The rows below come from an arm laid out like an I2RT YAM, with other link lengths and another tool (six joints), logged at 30 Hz.
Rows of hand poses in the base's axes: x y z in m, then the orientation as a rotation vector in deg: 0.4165, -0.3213, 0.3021, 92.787, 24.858, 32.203; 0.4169, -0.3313, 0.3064, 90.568, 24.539, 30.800; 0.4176, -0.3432, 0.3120, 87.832, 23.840, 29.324; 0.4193, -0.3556, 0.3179, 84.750, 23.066, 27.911; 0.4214, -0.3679, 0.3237, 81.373, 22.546, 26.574; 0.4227, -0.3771, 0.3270, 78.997, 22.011, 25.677; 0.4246, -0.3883, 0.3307, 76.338, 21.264, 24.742; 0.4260, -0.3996, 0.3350, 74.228, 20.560, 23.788
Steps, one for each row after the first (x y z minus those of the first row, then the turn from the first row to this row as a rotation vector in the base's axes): 0.0004, -0.0100, 0.0043, -2.438, -0.060, -0.970; 0.0011, -0.0219, 0.0099, -5.332, -0.454, -2.218; 0.0028, -0.0343, 0.0158, -8.521, -1.034, -3.466; 0.0049, -0.0466, 0.0216, -11.995, -1.595, -4.485; 0.0062, -0.0558, 0.0249, -14.407, -2.115, -5.288; 0.0081, -0.0670, 0.0286, -17.067, -2.828, -6.245; 0.0095, -0.0783, 0.0329, -19.225, -3.329, -7.215
